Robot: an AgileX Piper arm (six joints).
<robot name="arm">
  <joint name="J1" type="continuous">
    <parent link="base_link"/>
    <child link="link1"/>
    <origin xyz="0 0 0.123" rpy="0 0 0"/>
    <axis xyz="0 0 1"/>
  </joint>
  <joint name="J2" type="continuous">
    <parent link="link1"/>
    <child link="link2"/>
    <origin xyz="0 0 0" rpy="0 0 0"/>
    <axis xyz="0 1 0"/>
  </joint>
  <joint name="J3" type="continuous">
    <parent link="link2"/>
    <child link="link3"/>
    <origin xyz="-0.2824 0 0.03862" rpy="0 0 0"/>
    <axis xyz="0 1 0"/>
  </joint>
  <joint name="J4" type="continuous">
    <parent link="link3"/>
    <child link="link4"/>
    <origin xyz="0.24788 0 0.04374" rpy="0 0 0"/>
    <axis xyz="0.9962 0 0.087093"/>
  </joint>
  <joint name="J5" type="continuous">
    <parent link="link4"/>
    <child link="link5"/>
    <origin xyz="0 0 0" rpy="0 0 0"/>
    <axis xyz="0 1 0"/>
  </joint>
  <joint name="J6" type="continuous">
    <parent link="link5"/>
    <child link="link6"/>
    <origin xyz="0.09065 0 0.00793" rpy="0 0 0"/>
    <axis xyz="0.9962 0 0.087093"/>
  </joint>
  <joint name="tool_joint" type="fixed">
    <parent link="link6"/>
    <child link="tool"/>
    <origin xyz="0 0 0" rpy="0 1.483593 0"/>
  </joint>
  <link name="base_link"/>
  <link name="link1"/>
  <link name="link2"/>
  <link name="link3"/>
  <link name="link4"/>
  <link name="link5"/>
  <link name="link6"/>
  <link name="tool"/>
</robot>
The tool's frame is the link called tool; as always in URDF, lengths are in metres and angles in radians. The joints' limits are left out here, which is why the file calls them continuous.
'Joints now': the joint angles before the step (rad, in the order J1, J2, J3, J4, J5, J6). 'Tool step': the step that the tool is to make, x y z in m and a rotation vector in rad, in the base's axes. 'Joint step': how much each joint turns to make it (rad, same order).
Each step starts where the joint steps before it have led.
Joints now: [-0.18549, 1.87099, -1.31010, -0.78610, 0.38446, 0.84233]
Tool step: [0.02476, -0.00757, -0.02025, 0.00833, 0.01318, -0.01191]
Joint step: [-0.00648, 0.11363, -0.09697, 0.00003, 0.00001, 0.00814]
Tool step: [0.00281, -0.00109, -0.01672, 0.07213, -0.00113, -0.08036]
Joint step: [0.00000, 0.03910, -0.00342, 0.00000, 0.00899, 0.10932]
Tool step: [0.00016, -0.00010, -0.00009, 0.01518, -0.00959, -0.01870]
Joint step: [-0.00001, 0.00083, -0.00109, 0.00002, 0.00108, 0.02581]
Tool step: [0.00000, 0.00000, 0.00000, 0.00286, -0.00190, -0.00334]
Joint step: [0.00000, 0.00000, 0.00001, -0.00004, -0.00002, 0.00483]
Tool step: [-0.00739, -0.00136, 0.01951, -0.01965, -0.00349, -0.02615]
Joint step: [0.00001, -0.04853, 0.00000, 0.01067, 0.05182, -0.01580]
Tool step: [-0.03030, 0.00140, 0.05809, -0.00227, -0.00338, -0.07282]
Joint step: [-0.00001, -0.15782, 0.00000, 0.11369, 0.16073, -0.10009]
